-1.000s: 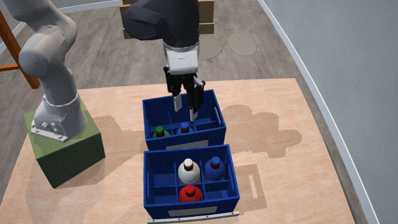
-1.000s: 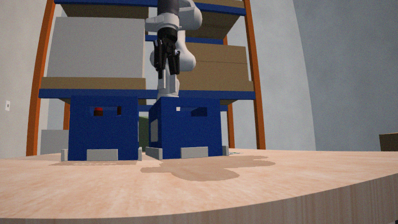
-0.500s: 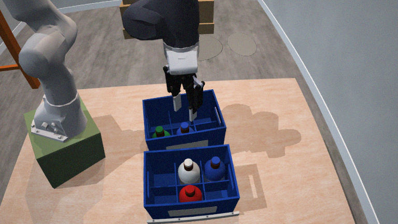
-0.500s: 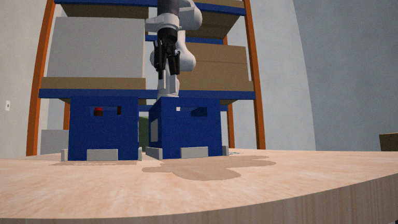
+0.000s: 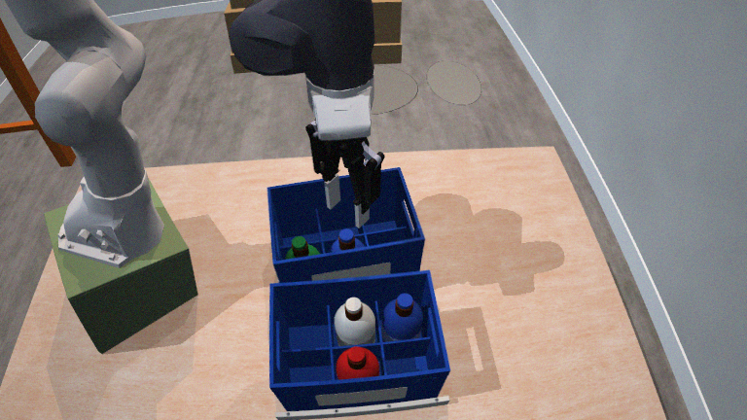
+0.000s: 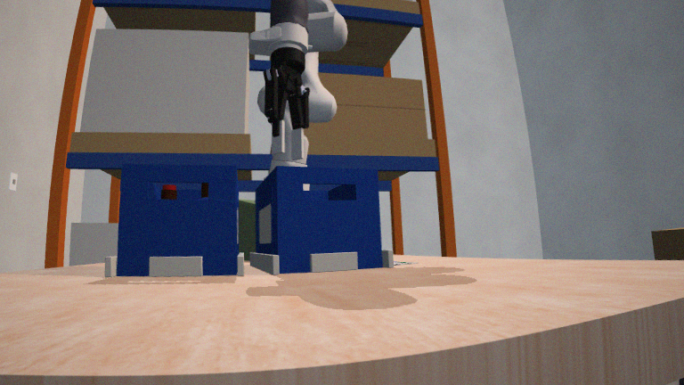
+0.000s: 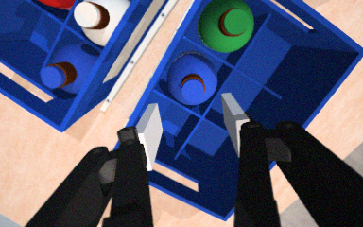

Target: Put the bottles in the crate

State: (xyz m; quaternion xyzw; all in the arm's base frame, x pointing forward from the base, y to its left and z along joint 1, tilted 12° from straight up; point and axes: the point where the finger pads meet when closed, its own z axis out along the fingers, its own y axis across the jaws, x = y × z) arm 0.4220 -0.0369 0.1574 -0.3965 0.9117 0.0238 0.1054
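Now: hand 170 mm above the white bottle and 140 mm to the left of it. From my hand the other things lie so: red bottle 230 mm to the right, 170 mm below; green-labelled bottle 170 mm below, 90 mm behind, 10 mm to the right; blue bottle 170 mm below, 140 mm to the right, 90 mm ahead.
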